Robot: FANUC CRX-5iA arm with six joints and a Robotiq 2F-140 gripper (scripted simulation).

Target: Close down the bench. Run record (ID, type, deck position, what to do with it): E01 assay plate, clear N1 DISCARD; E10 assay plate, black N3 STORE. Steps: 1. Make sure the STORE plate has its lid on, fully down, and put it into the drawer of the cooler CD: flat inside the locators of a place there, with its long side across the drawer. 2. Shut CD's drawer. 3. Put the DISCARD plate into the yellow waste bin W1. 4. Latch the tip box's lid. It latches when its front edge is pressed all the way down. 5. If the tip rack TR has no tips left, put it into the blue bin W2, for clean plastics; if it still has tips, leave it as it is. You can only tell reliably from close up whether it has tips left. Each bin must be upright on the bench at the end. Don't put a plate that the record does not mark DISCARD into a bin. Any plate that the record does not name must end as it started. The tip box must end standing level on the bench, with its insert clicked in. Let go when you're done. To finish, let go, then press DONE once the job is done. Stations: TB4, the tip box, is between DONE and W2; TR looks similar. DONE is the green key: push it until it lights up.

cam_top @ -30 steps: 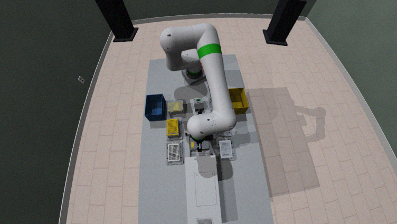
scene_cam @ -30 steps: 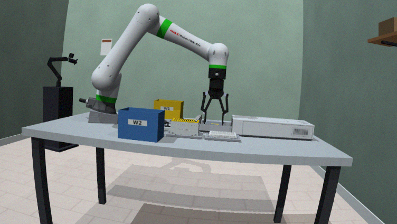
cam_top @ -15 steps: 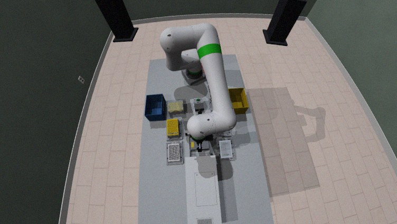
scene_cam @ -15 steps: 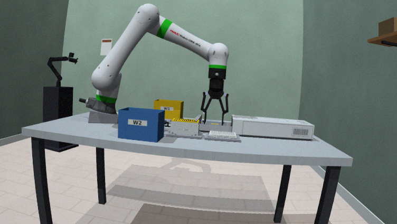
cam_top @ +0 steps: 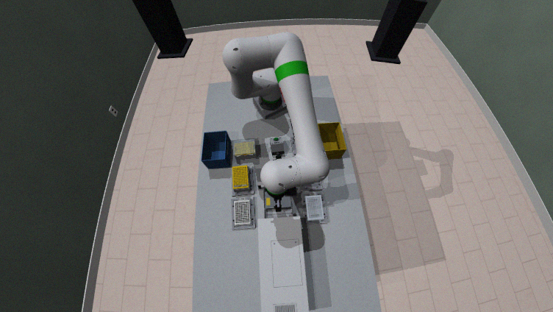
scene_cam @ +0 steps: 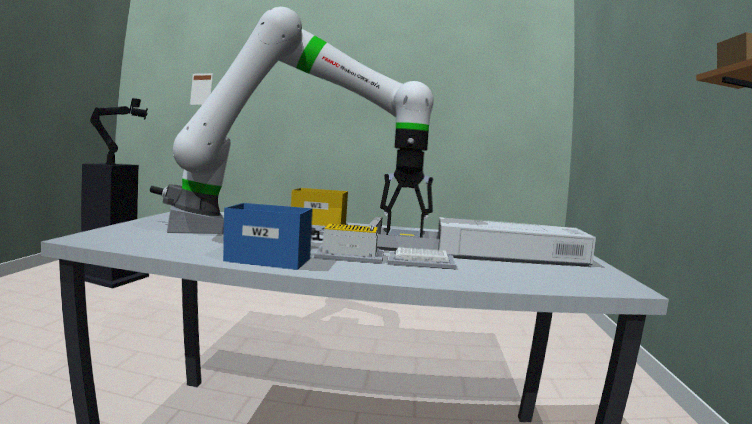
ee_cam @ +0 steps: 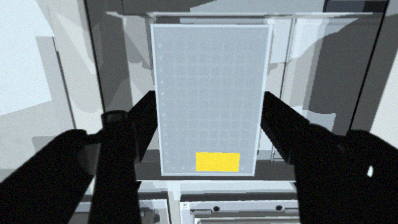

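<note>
The cooler drawer lies 3 cm ahead of my hand and 2 cm below it. From my hand the other things lie so: cooler CD: 17 cm ahead, 2 cm to the left, 2 cm below; then clear plate lid: 2 cm below; then black assay plate: 2 cm below.
</note>
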